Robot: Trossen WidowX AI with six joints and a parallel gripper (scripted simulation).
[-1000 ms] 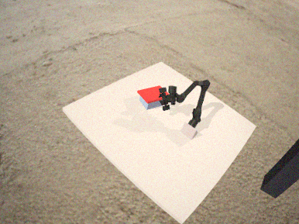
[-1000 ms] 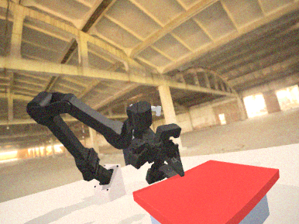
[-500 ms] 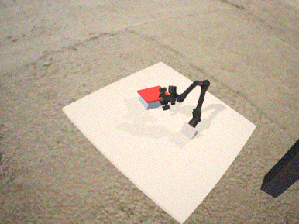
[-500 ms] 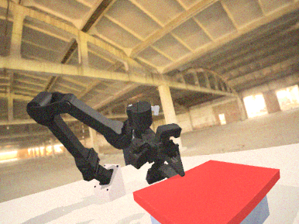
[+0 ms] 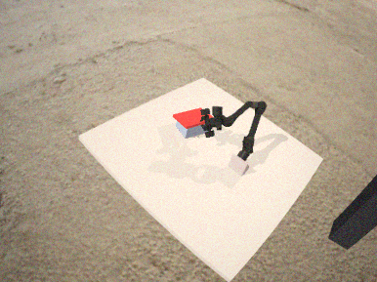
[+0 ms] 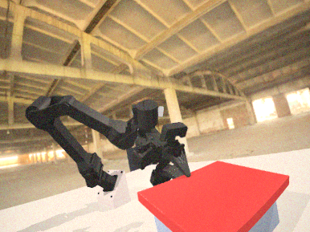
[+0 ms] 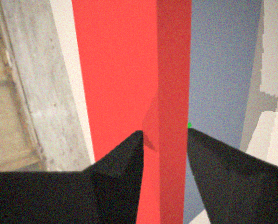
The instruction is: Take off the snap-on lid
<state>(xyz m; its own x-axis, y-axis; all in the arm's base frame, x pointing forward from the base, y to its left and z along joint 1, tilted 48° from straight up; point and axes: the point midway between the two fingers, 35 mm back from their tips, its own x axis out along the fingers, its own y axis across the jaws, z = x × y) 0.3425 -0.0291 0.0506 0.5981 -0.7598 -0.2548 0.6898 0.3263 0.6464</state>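
My gripper tip is 70 mm short of the red lid, 30 mm to the left of it and 10 mm above it. Also, from my gripper tip: storage box (60 mm ahead, 30 mm to the right, 70 mm below).
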